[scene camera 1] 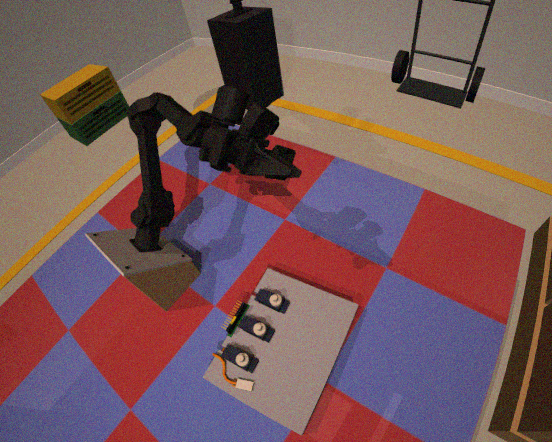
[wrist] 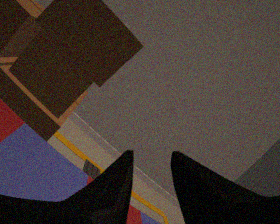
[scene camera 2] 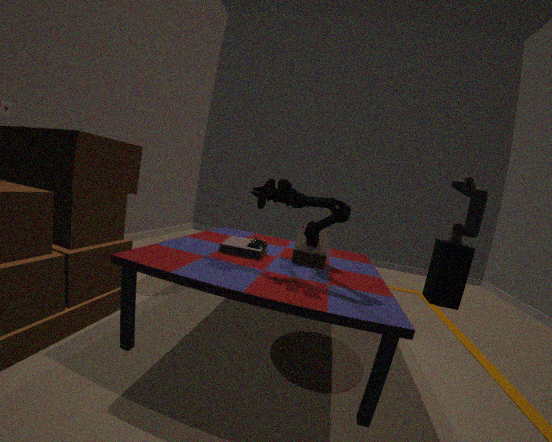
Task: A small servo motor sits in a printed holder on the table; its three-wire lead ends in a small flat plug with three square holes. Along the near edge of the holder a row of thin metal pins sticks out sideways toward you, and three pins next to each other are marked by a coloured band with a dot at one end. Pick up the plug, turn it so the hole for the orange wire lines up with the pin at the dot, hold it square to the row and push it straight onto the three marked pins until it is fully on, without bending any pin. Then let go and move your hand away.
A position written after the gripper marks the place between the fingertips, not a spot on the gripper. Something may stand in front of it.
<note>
In view: the gripper point(scene camera 1: 295, 173) and a grey holder plate point(scene camera 1: 294, 367).
The gripper also shows in the wrist view point(wrist: 152, 157).
</note>
